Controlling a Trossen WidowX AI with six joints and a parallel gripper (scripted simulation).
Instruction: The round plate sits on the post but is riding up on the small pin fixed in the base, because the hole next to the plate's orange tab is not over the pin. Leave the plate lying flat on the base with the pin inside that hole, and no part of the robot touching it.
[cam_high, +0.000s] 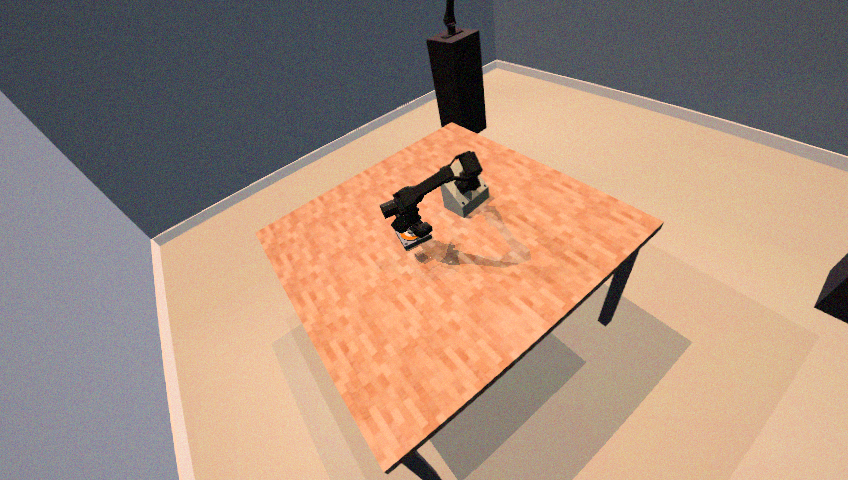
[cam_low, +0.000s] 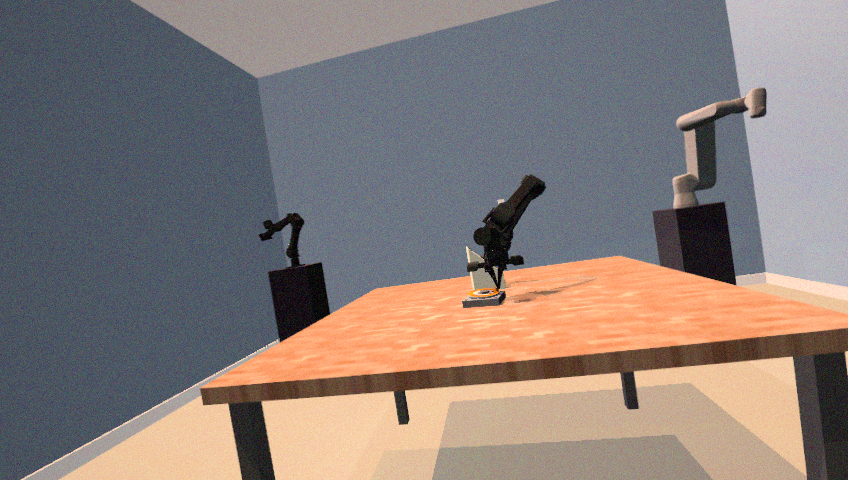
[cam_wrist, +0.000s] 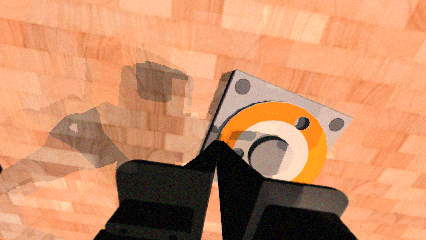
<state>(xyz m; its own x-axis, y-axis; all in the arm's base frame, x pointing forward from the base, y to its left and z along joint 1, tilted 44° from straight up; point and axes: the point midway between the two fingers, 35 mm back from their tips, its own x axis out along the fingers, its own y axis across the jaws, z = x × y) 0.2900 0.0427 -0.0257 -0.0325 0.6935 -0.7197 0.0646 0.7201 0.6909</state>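
My gripper tip is 1 cm past the square grey base, 5 cm to the left of it and 2 cm above it.
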